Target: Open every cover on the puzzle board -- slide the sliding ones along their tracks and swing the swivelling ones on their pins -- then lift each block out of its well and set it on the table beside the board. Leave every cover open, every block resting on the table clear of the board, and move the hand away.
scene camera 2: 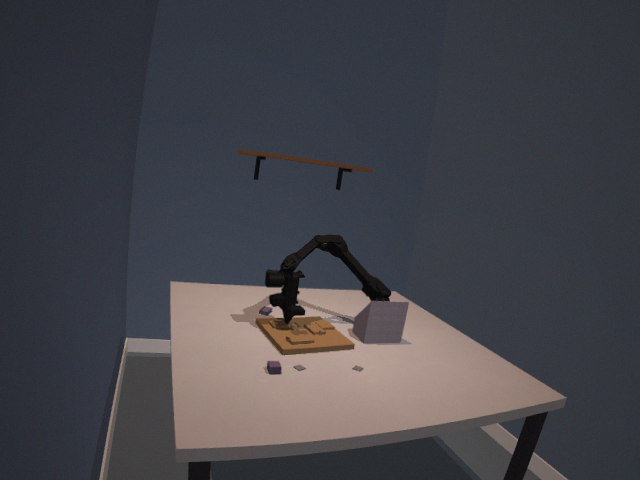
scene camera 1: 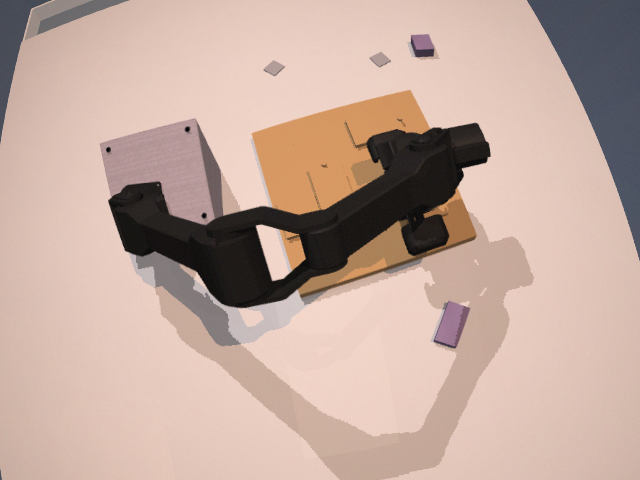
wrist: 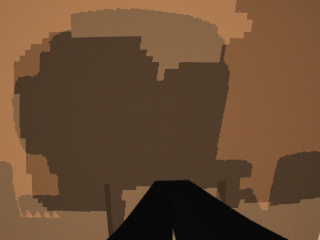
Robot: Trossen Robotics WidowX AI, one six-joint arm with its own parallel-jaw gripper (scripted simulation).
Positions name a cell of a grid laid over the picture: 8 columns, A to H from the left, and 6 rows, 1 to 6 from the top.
Scene:
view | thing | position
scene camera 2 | orange puzzle board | E5
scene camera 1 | my gripper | F3
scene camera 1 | orange puzzle board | D2
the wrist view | my gripper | E5
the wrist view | orange puzzle board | B5

